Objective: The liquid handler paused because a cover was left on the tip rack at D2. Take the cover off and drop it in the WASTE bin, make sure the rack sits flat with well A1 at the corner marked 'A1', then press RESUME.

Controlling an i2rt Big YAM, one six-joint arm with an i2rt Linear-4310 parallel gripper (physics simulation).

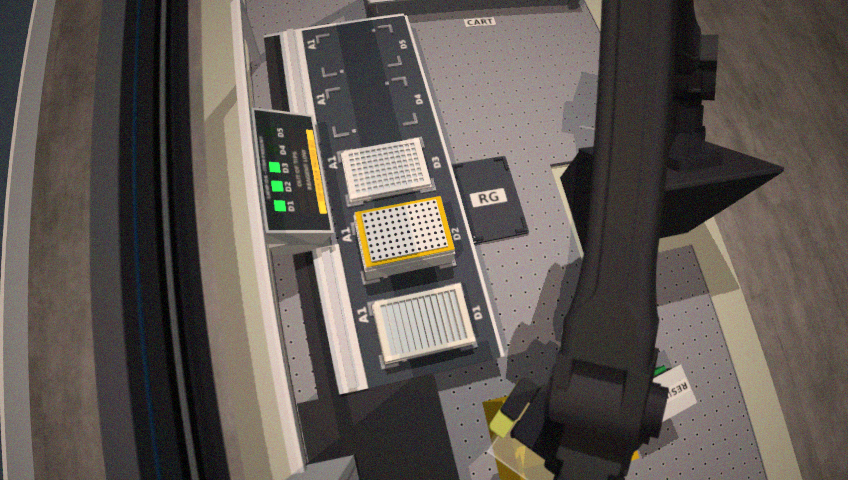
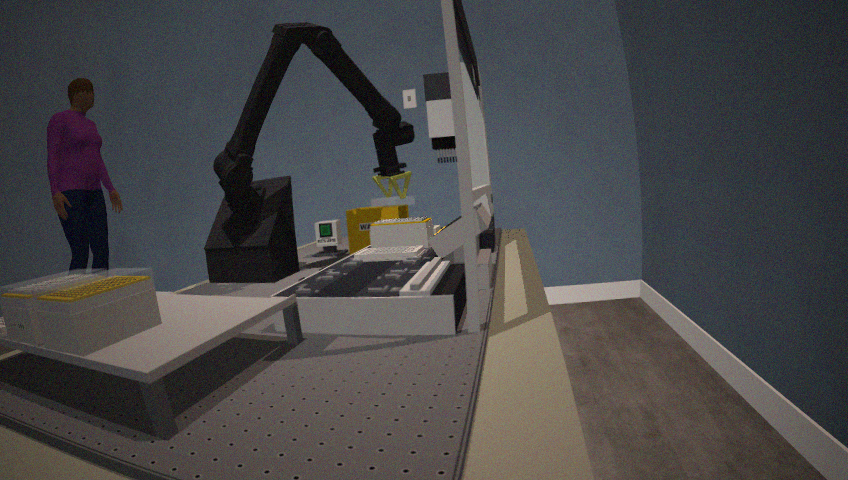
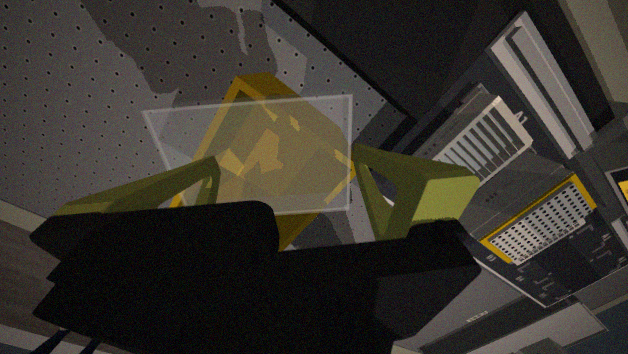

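Seen in the pictures: gripper, fingertip midpoint: (image 1: 534,446) (image 2: 396,197) (image 3: 286,157); arm's base at its link origin: (image 1: 674,158) (image 2: 249,208).
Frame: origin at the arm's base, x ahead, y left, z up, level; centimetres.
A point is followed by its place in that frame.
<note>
The tip rack (image 1: 404,231) {x 40.9, y -0.4, z -5.9 cm} (image 2: 399,230) {x 41.0, y -4.9, z -8.0 cm} (image 3: 540,222) {x 41.1, y 0.2, z -5.9 cm} with a yellow rim stands in slot D2 of the deck, its holes uncovered. The clear flat cover (image 3: 263,149) {x 33.1, y 32.6, z -1.6 cm} (image 2: 391,201) {x 33.1, y 25.2, z -2.6 cm} (image 1: 501,459) {x 37.7, y 31.2, z -1.7 cm} lies level over the open top of the yellow WASTE bin (image 3: 256,86) {x 35.6, y 35.3, z -5.4 cm} (image 2: 362,230) {x 23.7, y 25.4, z -10.3 cm} (image 1: 493,409) {x 35.0, y 25.9, z -10.8 cm}. My gripper (image 3: 286,157) {x 33.3, y 31.0, z -1.8 cm} (image 2: 392,188) {x 33.3, y 31.0, z -1.8 cm} is open just above the cover, one finger on each side of it. The RESUME button (image 2: 326,231) {x 11.3, y 27.9, z -10.0 cm} stands beside the bin; its label (image 1: 677,390) {x 9.3, y 31.6, z -7.2 cm} shows past my arm.
A white well plate (image 1: 385,169) {x 40.5, y -12.7, z -11.1 cm} sits at D3 and a ribbed reservoir (image 1: 422,322) {x 41.3, y 11.8, z -9.8 cm} at D1. A status panel (image 1: 290,172) {x 54.4, y -12.8, z -5.5 cm} shows three green lights. A dark RG pad (image 1: 489,198) {x 24.2, y -6.4, z -16.8 cm} lies right of the deck. The pipetting head (image 2: 439,119) {x 48.3, y 28.9, z 20.5 cm} hangs nearby. A person (image 2: 77,172) stands behind a cart (image 2: 194,334) {x 29.6, y -65.0, z -11.6 cm} with tip boxes.
</note>
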